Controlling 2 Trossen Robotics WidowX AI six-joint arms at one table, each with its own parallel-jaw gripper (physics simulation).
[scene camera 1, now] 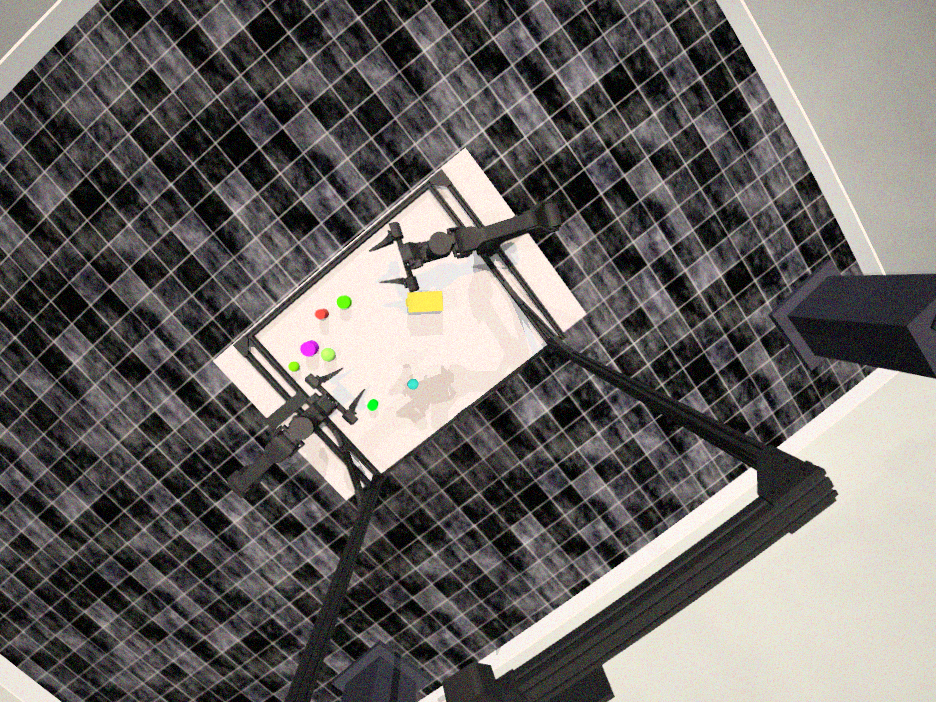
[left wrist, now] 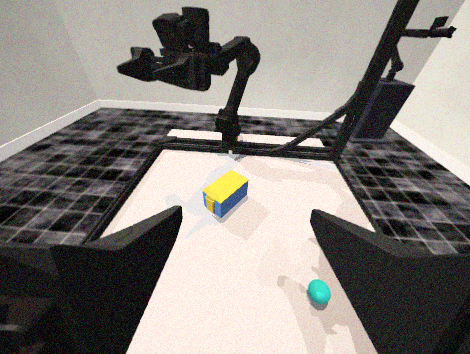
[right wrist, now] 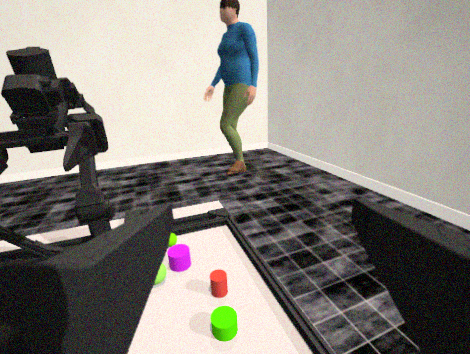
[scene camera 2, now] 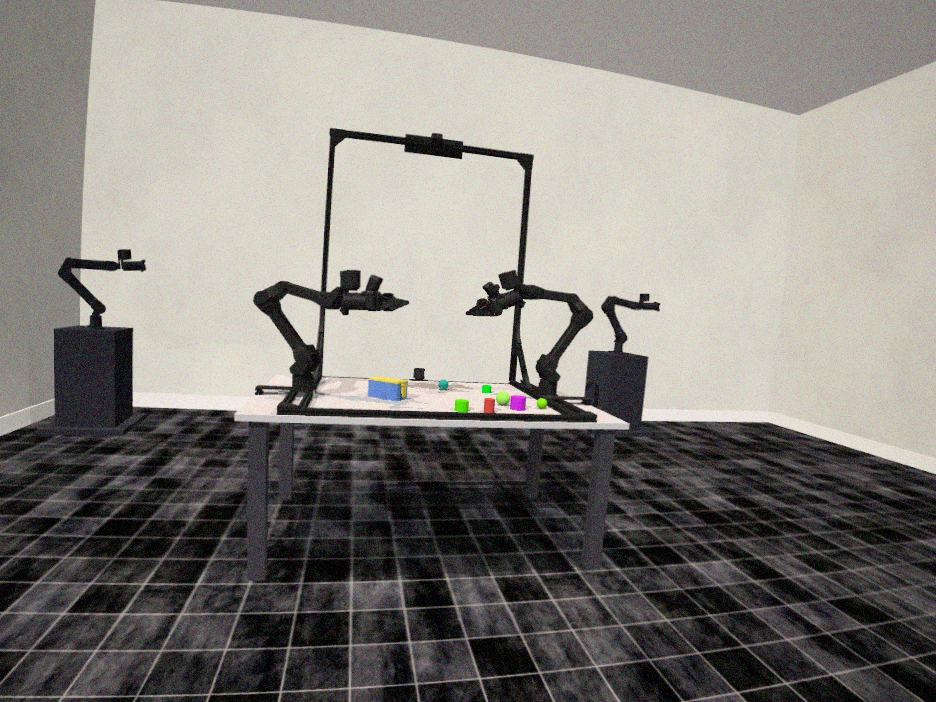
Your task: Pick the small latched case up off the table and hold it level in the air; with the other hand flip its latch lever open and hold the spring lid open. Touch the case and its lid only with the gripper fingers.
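Places are measured from the left arm's base along level axes (x ahead, y right, z down), in metres.
Pixels of known places: left gripper, fingertip midpoint: (scene camera 1: 354, 378) (left wrist: 246, 213) (right wrist: 27, 174) (scene camera 2: 468, 314); right gripper, fingertip midpoint: (scene camera 1: 373, 267) (left wrist: 134, 72) (right wrist: 261, 210) (scene camera 2: 405, 302); left arm's base, origin of the base link: (scene camera 2: 547, 394); right arm's base, origin of the base link: (scene camera 1: 485, 245) (left wrist: 228, 145) (scene camera 2: 302, 390).
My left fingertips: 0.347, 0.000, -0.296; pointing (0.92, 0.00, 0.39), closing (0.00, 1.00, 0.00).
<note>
For each thing: its top centre in the pictures, then the offset to it from my left fingertips, as dx, dy, dz.
- small case, middle of its top: (left wrist: 225, 185) (scene camera 1: 424, 301) (scene camera 2: 389, 379) +0.285, -0.029, +0.250
- teal ball, middle of its top: (left wrist: 322, 287) (scene camera 1: 412, 385) (scene camera 2: 443, 379) +0.038, +0.168, +0.274
- red cylinder, middle of its top: (right wrist: 218, 275) (scene camera 2: 489, 398) (scene camera 1: 319, 314) -0.022, -0.248, +0.270
- green cylinder, middle of its top: (right wrist: 223, 316) (scene camera 2: 462, 400) (scene camera 1: 342, 302) +0.066, -0.224, +0.282
- magenta cylinder, middle of its top: (right wrist: 178, 250) (scene camera 2: 518, 396) (scene camera 1: 307, 349) -0.147, -0.190, +0.272
The small case (scene camera 1: 424, 303) (scene camera 2: 387, 389) (left wrist: 226, 193) is blue with a yellow lid, shut, and stands upright on the table. Its orange-yellow latch lever (left wrist: 210, 203) lies flat against the end face nearer the left wrist camera. My left gripper (scene camera 1: 353, 380) (scene camera 2: 468, 312) (left wrist: 246, 213) is open and empty, high above the table and well apart from the case. My right gripper (scene camera 1: 375, 266) (scene camera 2: 406, 303) (right wrist: 261, 210) is open and empty, also high above the table. The case does not show in the right wrist view.
A teal ball (scene camera 1: 412, 383) (left wrist: 319, 291), a red cylinder (scene camera 1: 321, 313) (right wrist: 218, 283), a green cylinder (scene camera 1: 344, 302) (right wrist: 224, 323), a magenta cylinder (scene camera 1: 309, 348) (right wrist: 179, 257) and other green pieces stand on the table. A black frame edges it. A person (right wrist: 237, 65) stands beyond.
</note>
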